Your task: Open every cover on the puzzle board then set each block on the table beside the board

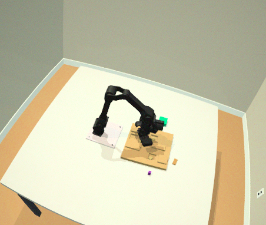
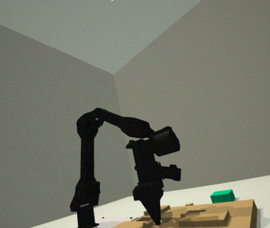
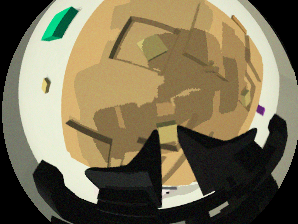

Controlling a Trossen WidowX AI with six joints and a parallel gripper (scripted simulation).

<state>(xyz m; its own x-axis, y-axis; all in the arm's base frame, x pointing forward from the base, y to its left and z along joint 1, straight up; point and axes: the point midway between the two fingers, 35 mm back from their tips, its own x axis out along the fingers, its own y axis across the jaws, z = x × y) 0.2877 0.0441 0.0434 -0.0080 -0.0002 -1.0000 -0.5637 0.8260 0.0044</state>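
Right now my gripper tip is 120 mm short of the purple block and 210 mm to the left of it. From my gripper tip the other things lie so: orange block: 260 mm ahead, 60 mm to the right, 10 mm below; then green block: 90 mm ahead, 240 mm to the left.
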